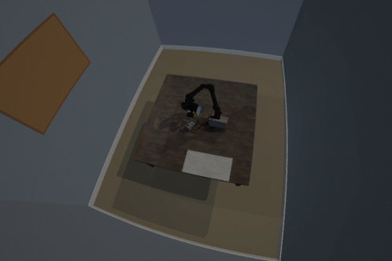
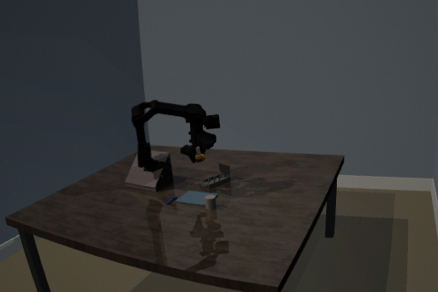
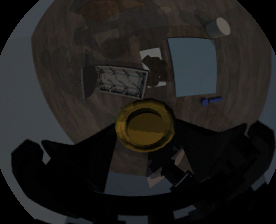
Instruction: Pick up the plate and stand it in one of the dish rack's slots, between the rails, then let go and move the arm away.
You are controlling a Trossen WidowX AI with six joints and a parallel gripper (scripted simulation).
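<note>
Now: the dish rack 12 cm below my gripper tip, 7 cm to the left of it and 4 cm ahead of it. The rest, counted from my gripper tip: yellow plate (1 cm above); then blue spoon (18 cm to the right, 14 cm below, 5 cm behind); then blue cloth (14 cm below, 13 cm to the right, 5 cm ahead).
</note>
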